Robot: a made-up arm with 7 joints. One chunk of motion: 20 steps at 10 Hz.
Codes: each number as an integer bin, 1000 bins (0 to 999) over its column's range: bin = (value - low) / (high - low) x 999, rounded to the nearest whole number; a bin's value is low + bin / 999 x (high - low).
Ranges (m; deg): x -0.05..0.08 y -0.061..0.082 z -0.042..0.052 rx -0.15..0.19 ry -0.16..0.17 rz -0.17..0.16
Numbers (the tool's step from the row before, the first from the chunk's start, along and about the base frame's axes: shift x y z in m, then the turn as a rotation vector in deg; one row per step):
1: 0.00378 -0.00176 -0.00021 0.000 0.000 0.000
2: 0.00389 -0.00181 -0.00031 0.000 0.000 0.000
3: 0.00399 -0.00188 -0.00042 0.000 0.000 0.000
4: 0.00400 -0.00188 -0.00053 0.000 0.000 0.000
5: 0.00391 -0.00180 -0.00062 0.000 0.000 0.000
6: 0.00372 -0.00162 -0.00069 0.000 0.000 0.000
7: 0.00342 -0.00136 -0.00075 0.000 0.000 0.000
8: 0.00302 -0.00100 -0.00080 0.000 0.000 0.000
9: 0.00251 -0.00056 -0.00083 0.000 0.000 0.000
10: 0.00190 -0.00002 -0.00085 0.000 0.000 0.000
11: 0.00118 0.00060 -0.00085 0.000 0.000 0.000
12: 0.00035 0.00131 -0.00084 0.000 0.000 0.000
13: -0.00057 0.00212 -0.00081 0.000 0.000 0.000
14: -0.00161 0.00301 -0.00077 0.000 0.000 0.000
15: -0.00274 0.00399 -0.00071 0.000 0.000 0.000
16: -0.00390 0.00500 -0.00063 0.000 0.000 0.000
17: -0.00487 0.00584 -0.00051 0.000 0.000 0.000
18: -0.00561 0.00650 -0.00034 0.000 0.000 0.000
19: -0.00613 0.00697 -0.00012 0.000 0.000 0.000
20: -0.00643 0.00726 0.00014 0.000 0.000 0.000
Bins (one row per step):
1: 413 414 444 441 484 515
2: 414 414 443 441 484 515
3: 415 413 442 441 484 515
4: 415 413 441 441 484 515
5: 414 414 440 441 484 515
6: 413 415 439 441 484 515
7: 411 417 438 441 484 515
8: 407 419 438 441 484 515
9: 404 422 438 441 484 515
10: 399 426 437 441 484 515
11: 393 430 437 441 484 515
12: 387 435 437 441 484 515
13: 380 441 438 441 484 515
14: 372 447 438 441 484 515
15: 363 454 439 441 484 515
16: 354 461 440 441 484 515
17: 347 467 441 441 484 515
18: 341 472 443 441 484 515
19: 337 475 445 441 484 515
20: 335 477 448 441 484 515

